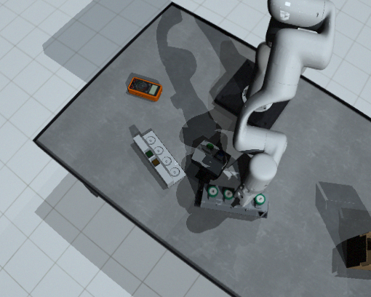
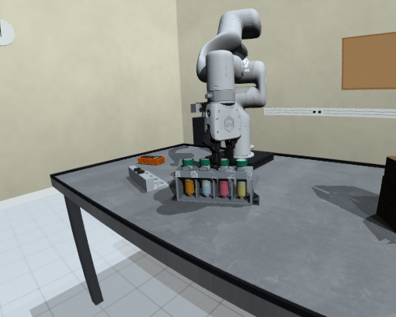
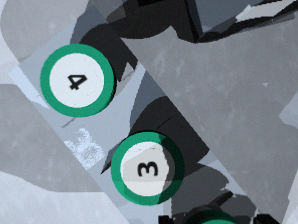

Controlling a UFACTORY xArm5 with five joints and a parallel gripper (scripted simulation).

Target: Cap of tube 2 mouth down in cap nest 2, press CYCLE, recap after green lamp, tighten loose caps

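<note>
Now: hand 10 mm above the tube 2's threaded neck. From my hand the other things lie so: key housing: 80 mm behind, 180 mm to the right, 80 mm below; then green key: 100 mm behind, 200 mm to the right, 60 mm below; then blue key: 100 mm behind, 160 mm to the right, 60 mm below.
</note>
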